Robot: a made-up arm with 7 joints.
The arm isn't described. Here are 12 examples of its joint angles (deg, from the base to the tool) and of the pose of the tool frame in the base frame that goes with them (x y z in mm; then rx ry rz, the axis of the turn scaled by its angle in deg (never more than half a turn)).
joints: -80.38 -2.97 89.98 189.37 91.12 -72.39 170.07
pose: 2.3 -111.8 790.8 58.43 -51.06 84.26
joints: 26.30 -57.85 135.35 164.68 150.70 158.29 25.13
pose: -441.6 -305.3 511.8 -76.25 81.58 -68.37
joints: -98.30 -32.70 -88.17 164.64 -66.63 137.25 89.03
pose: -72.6 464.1 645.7 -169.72 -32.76 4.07
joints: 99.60 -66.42 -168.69 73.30 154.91 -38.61 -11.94
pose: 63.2 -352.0 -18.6 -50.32 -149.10 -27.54
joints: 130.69 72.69 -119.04 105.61 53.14 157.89 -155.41
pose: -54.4 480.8 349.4 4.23 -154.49 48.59
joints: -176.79 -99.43 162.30 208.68 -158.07 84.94 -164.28
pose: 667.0 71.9 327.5 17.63 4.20 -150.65
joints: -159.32 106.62 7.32 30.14 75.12 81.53 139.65
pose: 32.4 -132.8 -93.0 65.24 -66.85 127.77
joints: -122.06 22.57 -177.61 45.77 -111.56 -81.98 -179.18
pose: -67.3 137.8 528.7 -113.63 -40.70 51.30
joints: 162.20 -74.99 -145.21 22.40 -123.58 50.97 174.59
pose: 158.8 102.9 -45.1 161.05 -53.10 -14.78
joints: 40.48 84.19 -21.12 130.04 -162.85 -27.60 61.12
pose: 503.1 306.8 -104.5 45.18 151.64 12.71
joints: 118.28 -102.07 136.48 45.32 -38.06 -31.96 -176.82
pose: -88.7 -298.8 -221.8 -47.21 -134.42 -3.17
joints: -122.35 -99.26 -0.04 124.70 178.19 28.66 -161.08
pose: 380.1 602.0 468.1 -25.93 72.83 63.56
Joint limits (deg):
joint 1: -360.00..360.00
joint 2: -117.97..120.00
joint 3: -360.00..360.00
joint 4: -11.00..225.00
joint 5: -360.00..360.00
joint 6: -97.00..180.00
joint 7: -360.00..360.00
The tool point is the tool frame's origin. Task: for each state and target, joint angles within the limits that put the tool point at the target. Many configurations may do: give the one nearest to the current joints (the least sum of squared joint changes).
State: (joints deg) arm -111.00 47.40 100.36 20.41 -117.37 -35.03 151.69
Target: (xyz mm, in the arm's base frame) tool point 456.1 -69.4 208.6
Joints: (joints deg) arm -69.04 72.58 67.76 56.54 -106.06 -7.22 151.69
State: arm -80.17 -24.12 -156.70 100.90 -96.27 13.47 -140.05
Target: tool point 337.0 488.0 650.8
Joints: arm -122.91 -18.71 -186.62 115.60 -95.04 26.56 -140.05
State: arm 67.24 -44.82 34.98 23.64 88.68 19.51 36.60
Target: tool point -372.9 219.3 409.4
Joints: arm 47.81 -49.68 76.85 54.16 87.66 34.45 36.60
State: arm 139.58 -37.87 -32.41 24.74 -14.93 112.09 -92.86
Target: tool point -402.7 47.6 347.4
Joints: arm 174.52 6.68 0.85 64.60 -8.10 81.57 -92.86
